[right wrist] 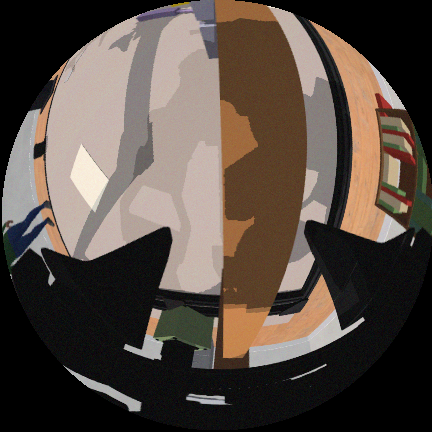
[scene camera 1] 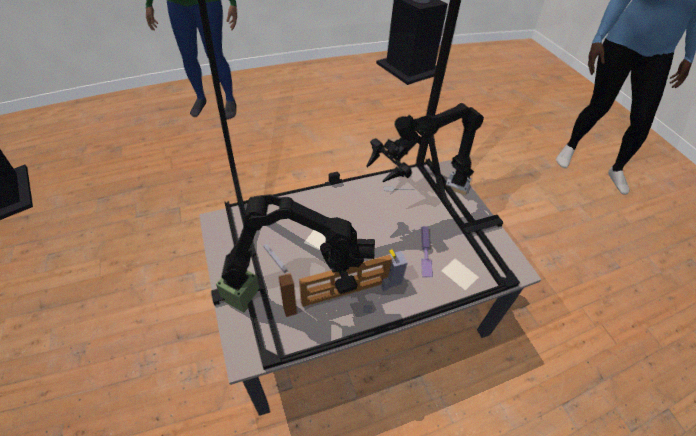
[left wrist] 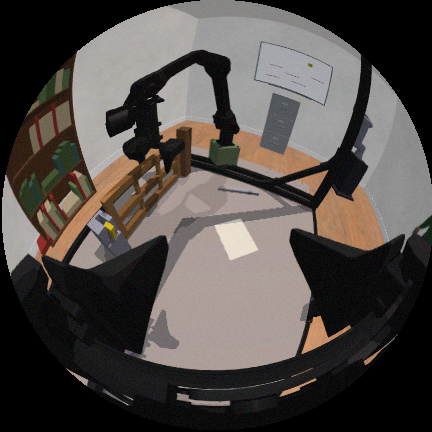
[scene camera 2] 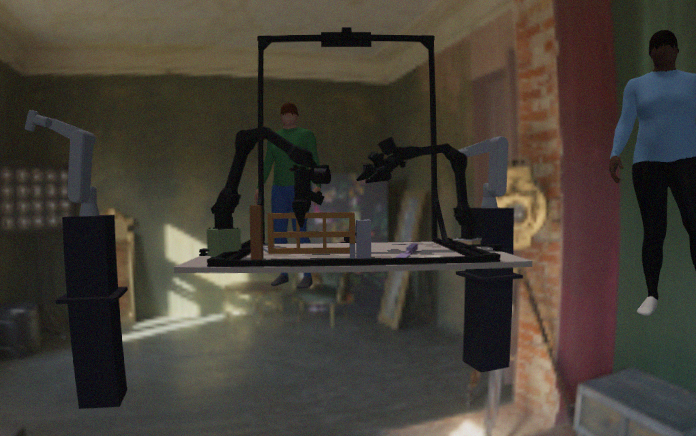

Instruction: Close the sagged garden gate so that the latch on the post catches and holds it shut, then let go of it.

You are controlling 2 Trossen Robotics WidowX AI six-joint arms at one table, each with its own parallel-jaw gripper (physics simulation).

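Where they show: left gripper, between the fingertips: (scene camera 1: 374, 174) (left wrist: 230, 239) (scene camera 2: 361, 181); right gripper, between the fingertips: (scene camera 1: 336, 279) (left wrist: 154, 169) (scene camera 2: 301, 226); left arm's base, origin of its link: (scene camera 1: 459, 180) (scene camera 2: 467, 238); right arm's base, origin of its link: (right wrist: 179, 344) (scene camera 1: 236, 279) (left wrist: 224, 142) (scene camera 2: 223, 228).
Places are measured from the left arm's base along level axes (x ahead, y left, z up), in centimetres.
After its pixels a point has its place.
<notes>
The orange-brown gate (scene camera 1: 303, 292) {y -31.5, x 88.9, z 8.6 cm} (scene camera 2: 351, 231) {y -10.5, x 67.4, z 7.2 cm} (left wrist: 116, 217) {y -11.8, x 66.0, z 7.8 cm} (right wrist: 265, 175) stands upright between the brown post (scene camera 1: 288, 295) {y -34.4, x 93.3, z 11.0 cm} (scene camera 2: 255, 231) {y -34.3, x 93.2, z 7.7 cm} (left wrist: 184, 152) {y -35.5, x 89.3, z 8.3 cm} and the grey-blue latch post (scene camera 1: 395, 274) {y -7.2, x 66.2, z 5.9 cm} (scene camera 2: 363, 238) {y -6.5, x 65.3, z 4.6 cm} (left wrist: 115, 245) {y -9.7, x 60.7, z 4.0 cm}. Its free end is close beside the latch post, which has a yellow latch piece (scene camera 1: 392, 253) {y -10.8, x 61.8, z 10.8 cm} (left wrist: 110, 229) {y -11.6, x 60.3, z 10.6 cm}. Whether the latch has caught, I cannot tell. My right gripper (left wrist: 154, 169) {y -24.0, x 79.7, z 9.3 cm} (right wrist: 240, 230) {y -24.0, x 79.7, z 9.3 cm} is open, pointing down at the gate's top, with the gate between its spread fingers in the right wrist view. My left gripper (scene camera 1: 377, 173) {y -27.3, x 43.5, z 26.6 cm} (left wrist: 230, 239) {y -27.3, x 43.5, z 26.6 cm} is open and empty, high toward the back right, away from the gate.
A purple tool (scene camera 1: 425, 237) {y -3.5, x 39.9, z -0.1 cm} lies right of the latch post. Pale sheets lie at the right (scene camera 1: 459, 273) {y 14.0, x 48.6, z -2.6 cm} and behind the gate (scene camera 1: 315, 239) {y -43.1, x 59.6, z -2.6 cm} (left wrist: 236, 240) {y -41.4, x 56.3, z -2.6 cm} (right wrist: 90, 177) {y -40.4, x 58.9, z -2.6 cm}. A thin grey rod (scene camera 1: 275, 258) {y -51.8, x 75.5, z -1.8 cm} (left wrist: 239, 190) {y -52.2, x 74.4, z -2.0 cm} lies near the right arm. Black rails edge the table.
</notes>
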